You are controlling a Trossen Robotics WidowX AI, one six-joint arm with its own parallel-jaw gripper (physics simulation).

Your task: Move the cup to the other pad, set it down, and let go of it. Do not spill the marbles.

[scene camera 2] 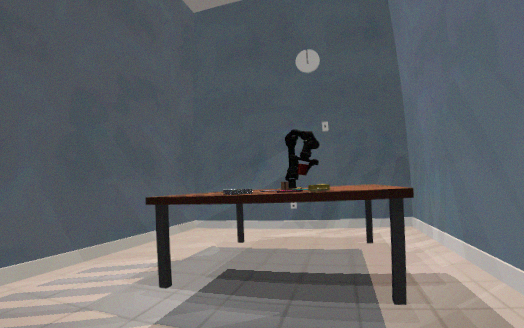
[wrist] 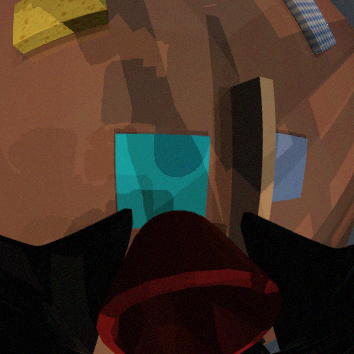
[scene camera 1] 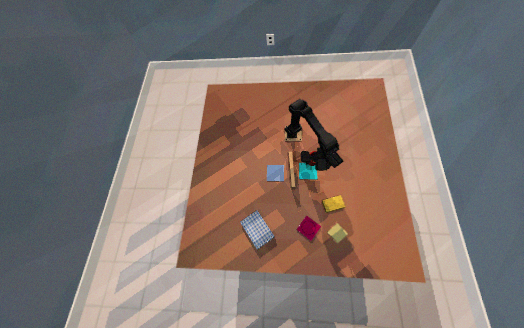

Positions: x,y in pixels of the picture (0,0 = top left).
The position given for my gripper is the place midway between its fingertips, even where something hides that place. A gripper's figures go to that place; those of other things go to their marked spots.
Scene:
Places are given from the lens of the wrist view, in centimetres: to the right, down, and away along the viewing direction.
my gripper [wrist: 187,218]: 1, 2, 10
wooden bar [wrist: 252,102]: 8, -8, 18

